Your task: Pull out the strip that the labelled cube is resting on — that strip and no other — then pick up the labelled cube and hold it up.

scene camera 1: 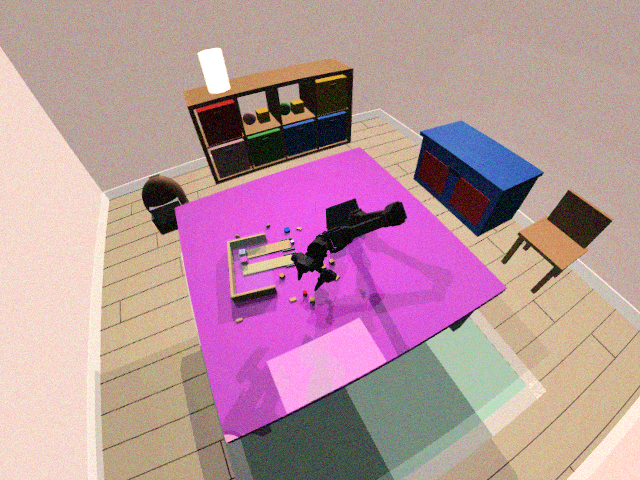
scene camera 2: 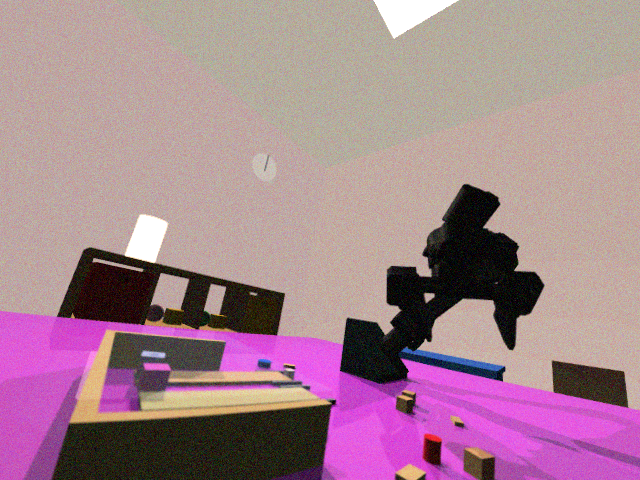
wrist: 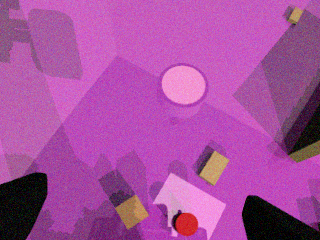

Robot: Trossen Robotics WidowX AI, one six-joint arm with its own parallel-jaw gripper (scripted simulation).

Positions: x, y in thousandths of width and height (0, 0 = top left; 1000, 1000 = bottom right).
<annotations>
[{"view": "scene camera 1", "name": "my gripper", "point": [479, 595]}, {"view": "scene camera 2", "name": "my gripper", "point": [735, 718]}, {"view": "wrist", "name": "my gripper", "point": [461, 819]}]
</annotations>
